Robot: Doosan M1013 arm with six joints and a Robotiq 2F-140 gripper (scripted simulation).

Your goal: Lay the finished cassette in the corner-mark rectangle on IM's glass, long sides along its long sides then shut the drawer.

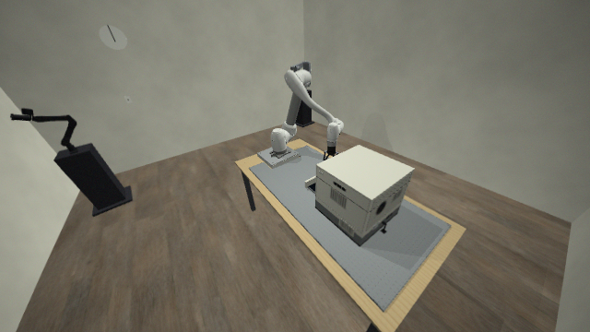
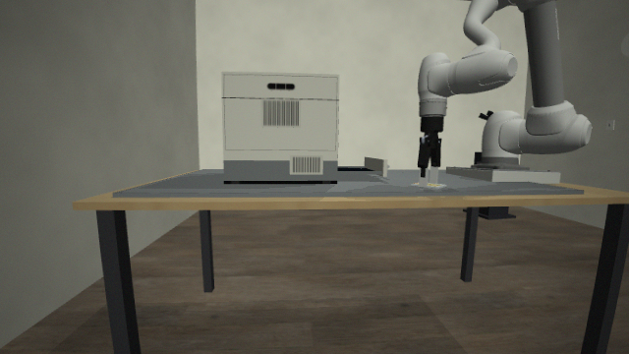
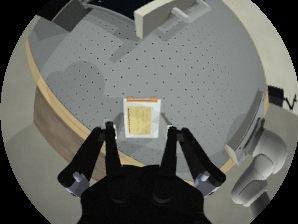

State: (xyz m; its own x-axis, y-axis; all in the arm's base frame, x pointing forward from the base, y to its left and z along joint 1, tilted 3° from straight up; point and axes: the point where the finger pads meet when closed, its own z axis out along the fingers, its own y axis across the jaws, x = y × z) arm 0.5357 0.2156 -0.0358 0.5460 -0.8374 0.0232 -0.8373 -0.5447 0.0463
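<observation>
The cassette FINISHED is 1 cm ahead of my hand and 2 cm below it.
</observation>
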